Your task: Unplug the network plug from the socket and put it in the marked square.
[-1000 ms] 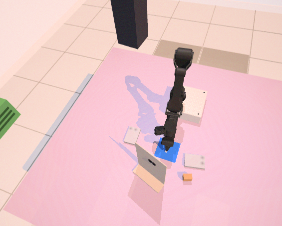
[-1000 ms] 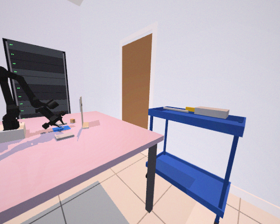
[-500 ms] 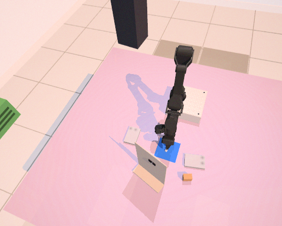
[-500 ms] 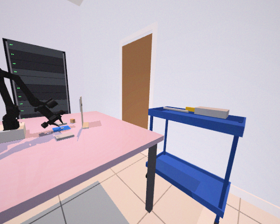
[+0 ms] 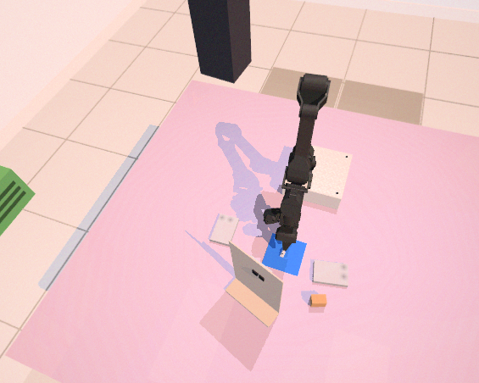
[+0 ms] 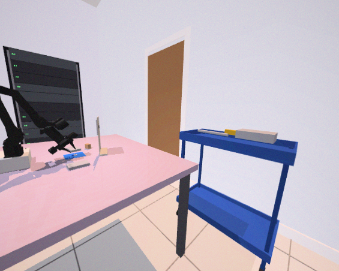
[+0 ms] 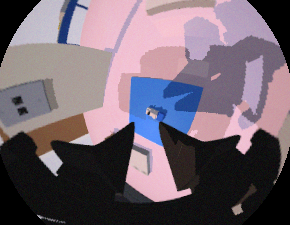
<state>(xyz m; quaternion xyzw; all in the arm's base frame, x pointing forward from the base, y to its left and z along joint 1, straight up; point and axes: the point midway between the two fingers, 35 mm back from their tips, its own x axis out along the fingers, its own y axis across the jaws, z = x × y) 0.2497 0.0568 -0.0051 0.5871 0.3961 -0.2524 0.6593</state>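
My gripper tip is 1 cm short of the network plug and 3 cm above it. The rest, counted from my gripper tip: blue marked square (4 cm below); upright panel (18 cm ahead, 2 cm to the right, 9 cm above); small orange block (11 cm ahead, 15 cm to the left, 2 cm below).
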